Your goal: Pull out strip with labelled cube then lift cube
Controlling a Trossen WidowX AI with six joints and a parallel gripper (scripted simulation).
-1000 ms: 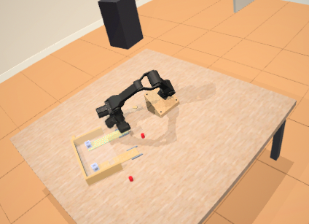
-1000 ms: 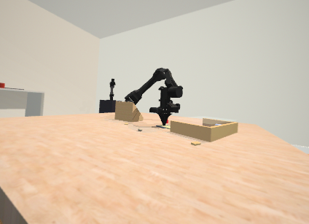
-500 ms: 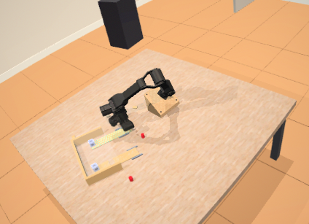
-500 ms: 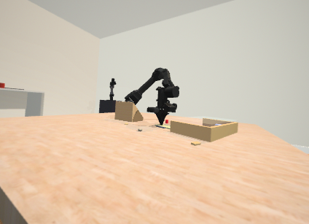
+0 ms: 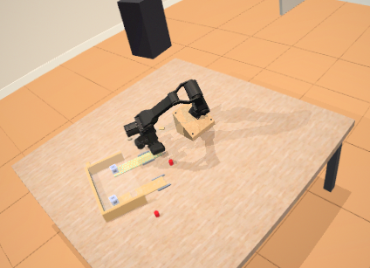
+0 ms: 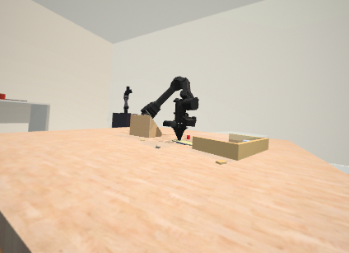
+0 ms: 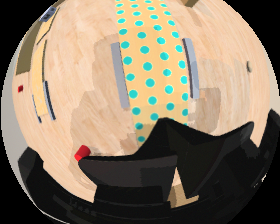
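Now: the dotted strip 9 cm ahead of my gripper tip and 4 cm to the right of it.
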